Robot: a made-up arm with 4 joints.
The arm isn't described. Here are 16 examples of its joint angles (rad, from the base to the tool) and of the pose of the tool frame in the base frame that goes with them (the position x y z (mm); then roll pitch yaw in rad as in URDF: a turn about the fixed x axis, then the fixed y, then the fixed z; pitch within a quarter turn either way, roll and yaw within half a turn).
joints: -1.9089 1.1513 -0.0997 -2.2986
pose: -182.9 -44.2 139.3 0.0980 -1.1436 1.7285
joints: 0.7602 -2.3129 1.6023 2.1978
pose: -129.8 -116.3 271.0 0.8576 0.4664 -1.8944
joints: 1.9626 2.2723 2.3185 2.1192
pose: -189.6 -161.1 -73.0 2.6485 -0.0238 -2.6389
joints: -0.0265 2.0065 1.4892 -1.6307
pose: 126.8 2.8 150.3 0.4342 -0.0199 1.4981
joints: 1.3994 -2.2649 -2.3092 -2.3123
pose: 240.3 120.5 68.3 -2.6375 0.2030 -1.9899
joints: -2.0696 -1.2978 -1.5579 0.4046
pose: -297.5 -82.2 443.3 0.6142 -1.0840 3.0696
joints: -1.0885 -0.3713 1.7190 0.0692
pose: 137.7 244.0 336.3 -1.6919 -0.3806 1.0148
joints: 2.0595 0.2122 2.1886 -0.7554
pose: -97.8 -245.7 284.7 -1.8950 0.5723 -1.3323
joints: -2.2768 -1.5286 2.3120 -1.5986
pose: 6.9 -24.0 258.9 -3.1104 0.0563 3.1077
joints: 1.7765 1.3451 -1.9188 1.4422
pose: 291.4 -427.4 52.7 2.9294 0.0493 -0.5726
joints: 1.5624 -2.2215 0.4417 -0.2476
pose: 114.5 -45.5 370.2 2.7989 -0.6908 1.4428
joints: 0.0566 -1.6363 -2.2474 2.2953
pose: -166.5 360.3 312.9 -0.0708 0.7643 2.1428
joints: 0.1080 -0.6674 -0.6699 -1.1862
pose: 198.3 208.6 265.5 2.1834 -0.9322 -1.9420
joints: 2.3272 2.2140 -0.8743 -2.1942
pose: 154.9 -272.0 198.1 -0.4844 -0.1554 -3.0093
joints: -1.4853 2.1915 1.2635 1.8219
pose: 133.6 -31.0 89.7 2.5014 -0.3817 -0.1868
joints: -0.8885 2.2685 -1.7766 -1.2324
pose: -75.8 280.9 58.9 -0.6871 0.1309 -1.0550
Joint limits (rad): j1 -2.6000..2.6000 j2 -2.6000..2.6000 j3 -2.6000..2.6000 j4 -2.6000..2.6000
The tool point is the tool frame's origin. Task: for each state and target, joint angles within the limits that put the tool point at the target. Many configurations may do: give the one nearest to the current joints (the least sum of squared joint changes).
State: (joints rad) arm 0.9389 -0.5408 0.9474 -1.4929
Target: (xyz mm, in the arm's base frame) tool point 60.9 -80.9 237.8
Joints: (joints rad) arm 0.6540 -1.3650 1.4700 -1.9534
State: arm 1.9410 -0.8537 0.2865 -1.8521
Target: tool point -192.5 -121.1 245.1
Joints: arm 2.6000 -1.7275 0.7399 -2.5937
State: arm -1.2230 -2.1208 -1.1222 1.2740
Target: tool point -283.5 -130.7 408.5
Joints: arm -2.0256 -2.3683 -0.7369 1.0146
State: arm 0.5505 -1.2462 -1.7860 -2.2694
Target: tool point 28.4 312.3 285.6
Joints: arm 0.2513 -1.2287 -1.9497 -2.3520
